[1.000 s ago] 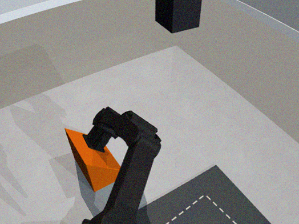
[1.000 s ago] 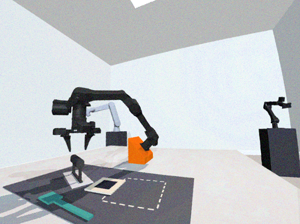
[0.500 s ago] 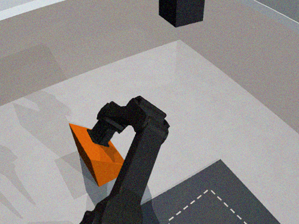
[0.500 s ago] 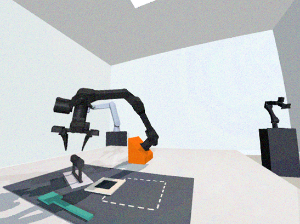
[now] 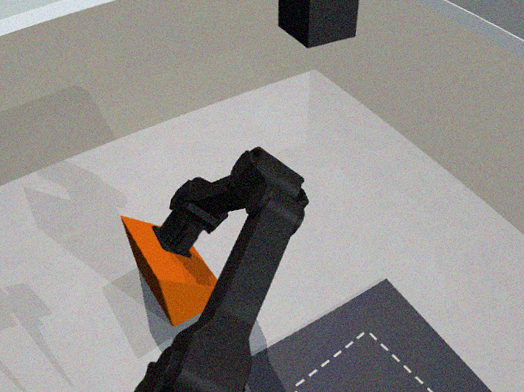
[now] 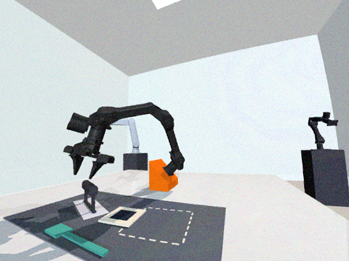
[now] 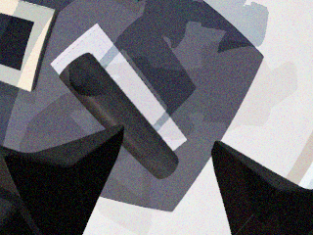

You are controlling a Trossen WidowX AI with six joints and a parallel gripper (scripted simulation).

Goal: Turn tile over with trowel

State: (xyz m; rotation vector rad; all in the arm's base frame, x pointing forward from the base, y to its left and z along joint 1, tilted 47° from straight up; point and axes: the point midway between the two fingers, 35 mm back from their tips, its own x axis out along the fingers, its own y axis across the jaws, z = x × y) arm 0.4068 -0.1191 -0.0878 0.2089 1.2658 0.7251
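My gripper tip is now 70 mm above the grey trowel, 50 mm to the right of it and 10 mm past it. Also, from my gripper tip: teal trowel: 160 mm to the left, 130 mm ahead, 110 mm below; cream tile: 200 mm to the left, 110 mm below, 10 mm behind; dark mat: 170 mm to the left, 130 mm below, 10 mm behind.
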